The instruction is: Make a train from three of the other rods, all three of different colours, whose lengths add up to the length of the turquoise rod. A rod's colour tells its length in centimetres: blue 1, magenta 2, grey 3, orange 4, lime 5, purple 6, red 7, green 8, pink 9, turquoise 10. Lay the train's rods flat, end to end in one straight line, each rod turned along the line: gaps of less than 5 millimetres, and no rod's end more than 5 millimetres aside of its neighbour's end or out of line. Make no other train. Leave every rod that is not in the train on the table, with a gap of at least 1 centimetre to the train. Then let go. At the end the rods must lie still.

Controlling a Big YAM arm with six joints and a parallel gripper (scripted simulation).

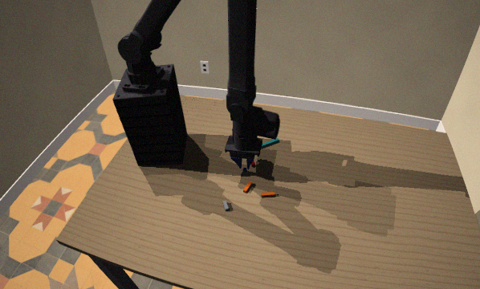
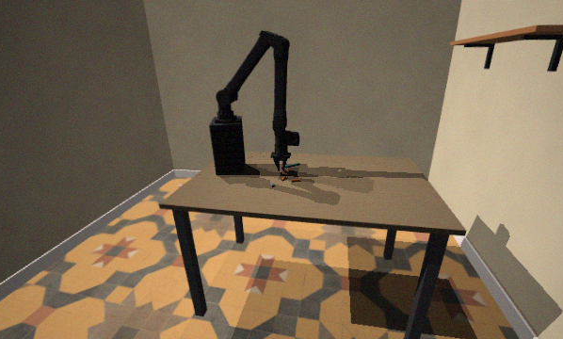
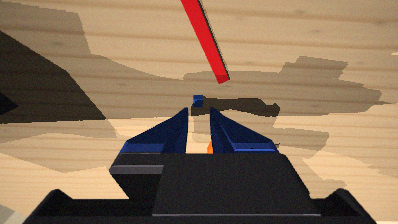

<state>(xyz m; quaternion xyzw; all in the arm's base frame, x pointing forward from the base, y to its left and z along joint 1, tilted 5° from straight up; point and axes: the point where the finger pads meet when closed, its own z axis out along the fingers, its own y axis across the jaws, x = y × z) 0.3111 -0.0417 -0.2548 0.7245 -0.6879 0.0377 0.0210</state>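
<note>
My gripper is now 2 cm above the blue rod. From my hand the other things lie so: grey rod: 15 cm to the right, 2 cm below, 2 cm behind; red rod: 6 cm to the left, 2 cm below; turquoise rod: 14 cm to the left, 4 cm ahead, 2 cm below.
</note>
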